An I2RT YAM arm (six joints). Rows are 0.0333 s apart.
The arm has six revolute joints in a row. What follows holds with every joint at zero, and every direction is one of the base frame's. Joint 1 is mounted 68.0 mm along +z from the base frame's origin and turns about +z. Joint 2 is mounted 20.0 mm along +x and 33.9 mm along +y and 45.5 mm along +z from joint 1 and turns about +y. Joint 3 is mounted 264.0 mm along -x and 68.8 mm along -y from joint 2 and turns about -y. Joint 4 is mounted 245.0 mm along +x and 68.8 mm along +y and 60.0 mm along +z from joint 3 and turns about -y. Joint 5 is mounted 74.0 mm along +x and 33.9 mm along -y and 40.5 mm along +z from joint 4 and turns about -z. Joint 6 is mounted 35.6 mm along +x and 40.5 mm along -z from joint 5 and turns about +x. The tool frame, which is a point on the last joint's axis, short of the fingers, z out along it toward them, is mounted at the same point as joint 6; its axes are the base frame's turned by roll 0.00, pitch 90.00 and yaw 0.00 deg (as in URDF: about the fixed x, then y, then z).
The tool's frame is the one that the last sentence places.
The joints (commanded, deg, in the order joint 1, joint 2, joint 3, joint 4, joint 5, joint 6), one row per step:
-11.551, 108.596, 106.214, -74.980, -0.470, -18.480
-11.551, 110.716, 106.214, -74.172, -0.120, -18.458
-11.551, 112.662, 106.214, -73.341, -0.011, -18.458
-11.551, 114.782, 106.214, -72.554, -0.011, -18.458
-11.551, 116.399, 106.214, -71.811, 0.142, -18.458
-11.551, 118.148, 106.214, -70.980, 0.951, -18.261
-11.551, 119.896, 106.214, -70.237, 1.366, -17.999
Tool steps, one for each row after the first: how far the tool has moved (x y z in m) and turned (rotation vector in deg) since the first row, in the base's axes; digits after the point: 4 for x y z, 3 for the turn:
0.0082, -0.0019, -0.0130, -0.068, 1.353, -0.094
0.0155, -0.0035, -0.0252, 0.049, 2.467, -0.112
0.0228, -0.0050, -0.0388, 0.315, 3.773, -0.107
0.0283, -0.0062, -0.0494, 0.342, 4.660, -0.131
0.0338, -0.0078, -0.0610, -0.224, 5.711, -0.459
0.0389, -0.0091, -0.0728, -0.387, 6.767, -0.774

